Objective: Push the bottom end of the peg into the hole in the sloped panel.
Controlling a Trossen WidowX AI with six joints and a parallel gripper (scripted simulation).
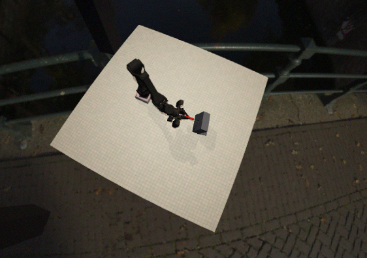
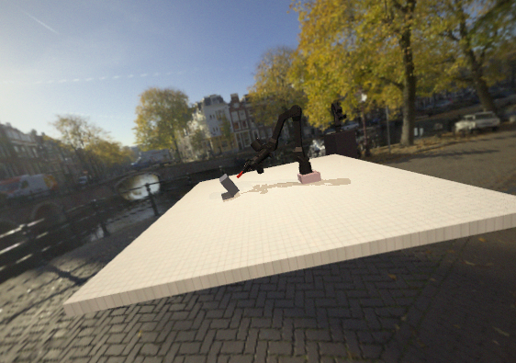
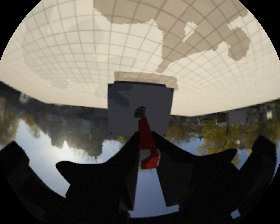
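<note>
Now: the sloped grey panel 90 mm ahead of my gripper tip, 50 mm below it and 10 mm to the left of it. The rest, counted from my gripper tip: red peg (20 mm behind, 10 mm above).
</note>
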